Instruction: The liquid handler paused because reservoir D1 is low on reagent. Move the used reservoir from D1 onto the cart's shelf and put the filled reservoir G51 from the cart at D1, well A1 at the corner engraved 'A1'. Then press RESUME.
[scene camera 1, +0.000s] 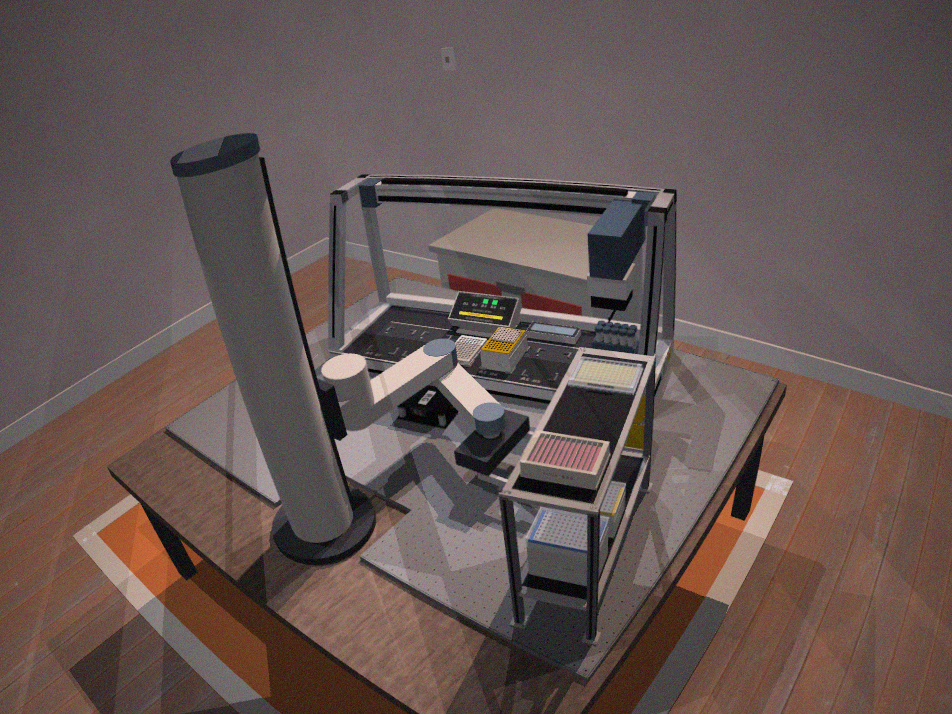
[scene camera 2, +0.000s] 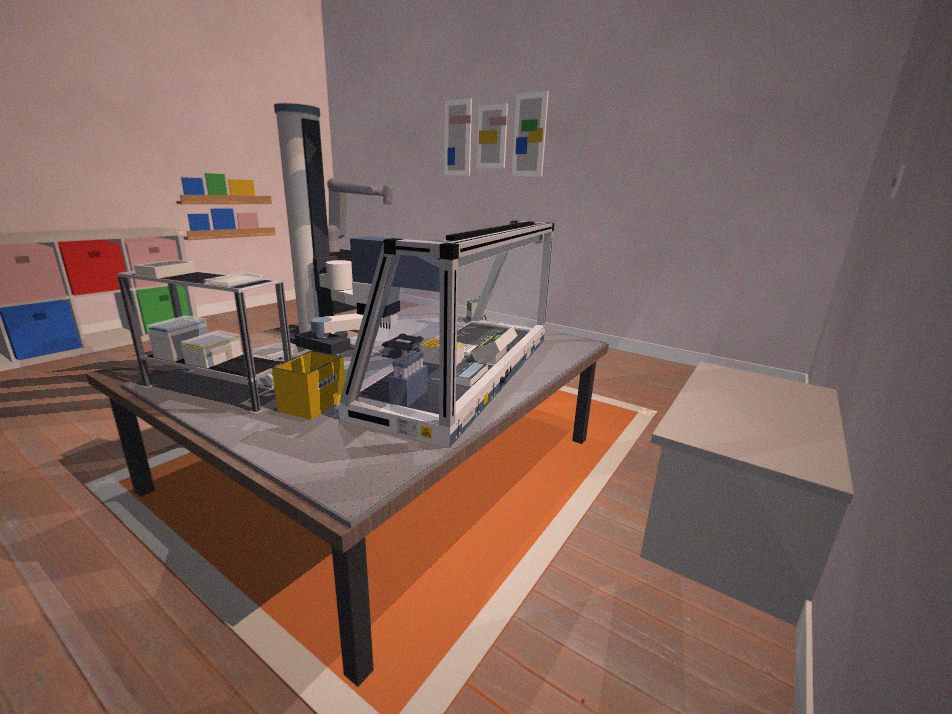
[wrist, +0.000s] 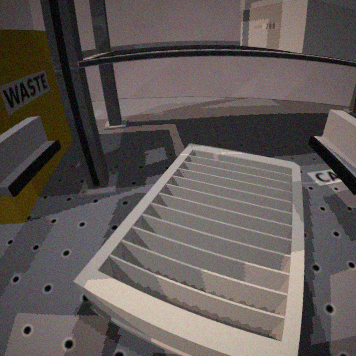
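An empty-looking pale reservoir with many narrow channels is at the perforated plate beside the cart. I cannot tell whether it lies quite flat. My gripper is open, with one finger well out on each side of the reservoir's far part, holding nothing. In scene camera 1 the arm hides its fingers. A reservoir with pink channels stands at the near end of the cart's top; its label is unreadable. The screen shows a yellow bar and green squares. D1 and RESUME cannot be made out.
A pale yellow plate is at the cart top's other end. Boxes stand on its lower shelf. The yellow waste bin is beside the cart. The framed liquid handler holds a yellow tip rack. A black device stands before it.
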